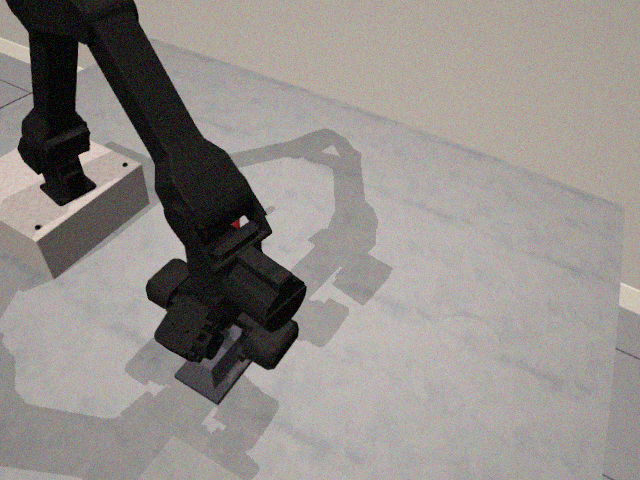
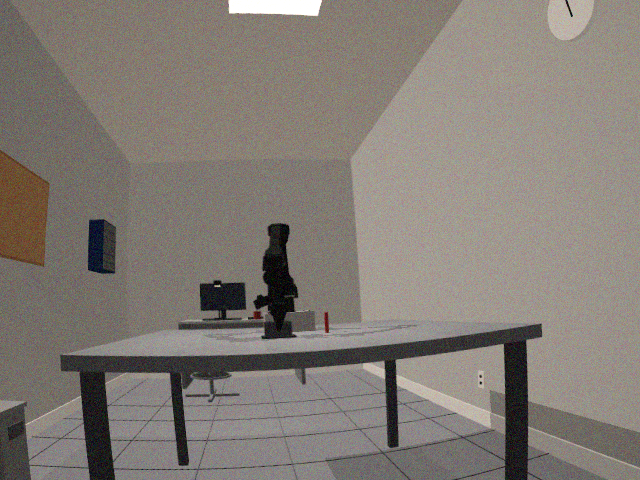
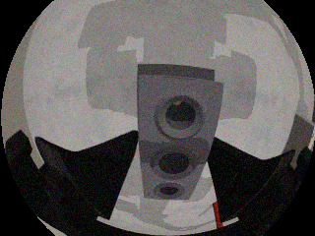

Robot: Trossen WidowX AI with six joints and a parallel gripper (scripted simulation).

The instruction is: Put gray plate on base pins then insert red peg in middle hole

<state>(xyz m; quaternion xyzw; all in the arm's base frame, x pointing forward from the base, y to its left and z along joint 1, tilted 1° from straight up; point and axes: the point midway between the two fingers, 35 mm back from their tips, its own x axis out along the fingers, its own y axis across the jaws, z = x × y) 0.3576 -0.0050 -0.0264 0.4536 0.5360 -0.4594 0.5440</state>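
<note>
My gripper tip is now 30 mm below the gray plate. The rest, counted from my gripper tip: red peg 160 mm behind, 170 mm to the left, 20 mm above.
</note>
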